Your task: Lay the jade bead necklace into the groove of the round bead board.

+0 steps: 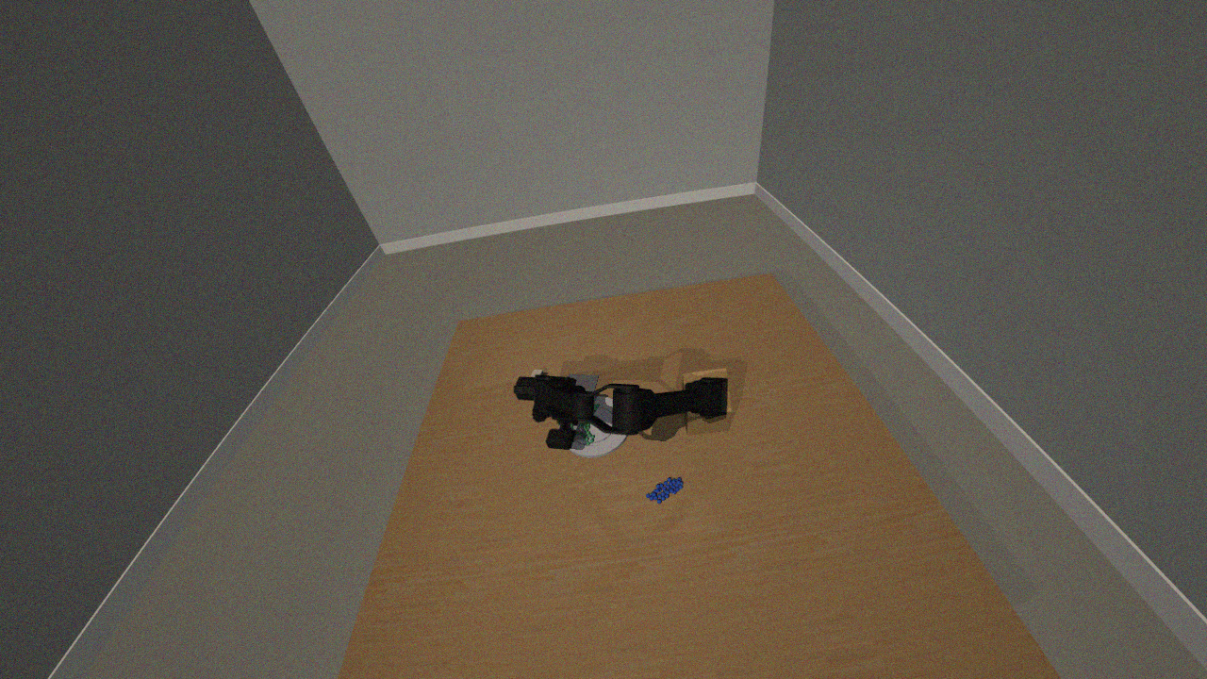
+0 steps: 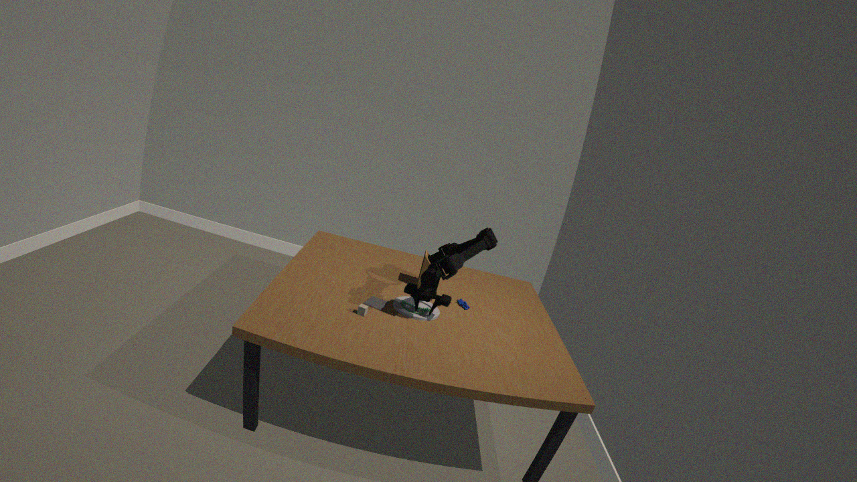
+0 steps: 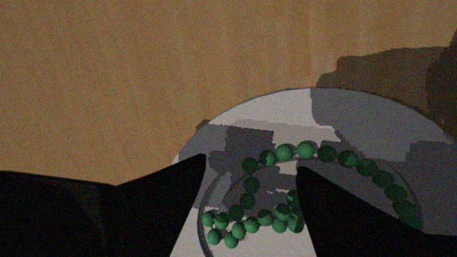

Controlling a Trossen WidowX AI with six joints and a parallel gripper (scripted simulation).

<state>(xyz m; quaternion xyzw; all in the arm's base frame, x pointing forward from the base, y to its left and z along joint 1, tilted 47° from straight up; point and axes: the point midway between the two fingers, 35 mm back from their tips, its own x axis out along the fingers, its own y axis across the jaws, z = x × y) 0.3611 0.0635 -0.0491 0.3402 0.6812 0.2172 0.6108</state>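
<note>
The round bead board is 60 mm behind my gripper tip, 30 mm to the right of it and 10 mm below it. Round my gripper tip: pale block (230 mm to the right, 120 mm ahead); flat grey plate (190 mm to the right, 20 mm below, 10 mm behind).
</note>
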